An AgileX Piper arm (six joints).
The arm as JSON. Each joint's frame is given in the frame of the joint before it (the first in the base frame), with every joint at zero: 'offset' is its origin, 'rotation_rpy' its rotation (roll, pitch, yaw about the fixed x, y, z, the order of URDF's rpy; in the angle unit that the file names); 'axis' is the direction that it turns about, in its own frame. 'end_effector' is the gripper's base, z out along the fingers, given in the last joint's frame.
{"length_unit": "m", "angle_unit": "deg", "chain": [
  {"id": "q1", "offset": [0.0, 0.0, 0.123], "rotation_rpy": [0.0, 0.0, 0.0], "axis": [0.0, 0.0, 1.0]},
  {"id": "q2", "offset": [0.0, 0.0, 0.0], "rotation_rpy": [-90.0, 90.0, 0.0], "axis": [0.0, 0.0, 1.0]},
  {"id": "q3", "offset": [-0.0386, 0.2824, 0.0], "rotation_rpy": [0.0, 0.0, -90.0], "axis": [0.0, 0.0, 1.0]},
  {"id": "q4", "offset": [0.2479, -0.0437, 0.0], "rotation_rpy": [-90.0, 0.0, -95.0], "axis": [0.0, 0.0, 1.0]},
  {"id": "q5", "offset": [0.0, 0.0, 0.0], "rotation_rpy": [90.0, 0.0, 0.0], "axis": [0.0, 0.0, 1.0]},
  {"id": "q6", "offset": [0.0, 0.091, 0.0], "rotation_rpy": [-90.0, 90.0, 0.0], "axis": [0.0, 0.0, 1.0]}
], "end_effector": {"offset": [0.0, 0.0, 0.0], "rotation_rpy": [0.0, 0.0, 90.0]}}
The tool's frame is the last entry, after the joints.
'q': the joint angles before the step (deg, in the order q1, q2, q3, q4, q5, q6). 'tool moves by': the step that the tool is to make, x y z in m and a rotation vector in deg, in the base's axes. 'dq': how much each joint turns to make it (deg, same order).
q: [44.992 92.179 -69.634 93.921 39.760 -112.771]
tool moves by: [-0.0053 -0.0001 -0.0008 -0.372 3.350 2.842]
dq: [-0.049 -0.006 0.001 -2.050 3.255 4.244]
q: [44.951 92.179 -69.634 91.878 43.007 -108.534]
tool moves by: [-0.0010 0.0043 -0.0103 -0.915 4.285 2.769]
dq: [-0.005 1.717 0.009 -0.686 3.330 2.907]
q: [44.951 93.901 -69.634 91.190 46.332 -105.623]
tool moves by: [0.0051 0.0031 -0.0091 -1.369 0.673 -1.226]
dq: [0.010 1.321 0.002 -0.134 -1.333 0.132]
